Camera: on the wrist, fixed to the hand. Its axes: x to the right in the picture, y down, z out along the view.
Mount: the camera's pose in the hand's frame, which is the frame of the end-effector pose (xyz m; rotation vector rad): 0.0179 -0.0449 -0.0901 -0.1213 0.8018 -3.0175
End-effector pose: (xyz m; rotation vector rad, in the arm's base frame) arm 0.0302 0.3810 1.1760 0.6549 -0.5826 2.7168
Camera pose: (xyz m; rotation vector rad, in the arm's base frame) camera -0.0022 0.4637 1.1254 -0.1015 0.4395 -0.1608
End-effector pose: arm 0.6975 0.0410 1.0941 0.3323 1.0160 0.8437
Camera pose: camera 0.6462 0.0138 1.0099 -1.5707 0.9076 -1.8591
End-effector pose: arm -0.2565 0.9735 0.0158 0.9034 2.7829 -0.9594
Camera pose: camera -0.2846 1.0065 0.1084 1.8961 -0.7453 -0.1858
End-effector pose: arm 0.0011 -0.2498 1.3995 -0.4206 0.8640 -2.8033
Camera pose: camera -0.0483 -0.1706 1.3577 0.0870 0.1498 0.2387
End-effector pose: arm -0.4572 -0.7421 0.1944 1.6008 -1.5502 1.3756
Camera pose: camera -0.4455 -0.6602 0.2544 0.9429 1.3838 -0.2621
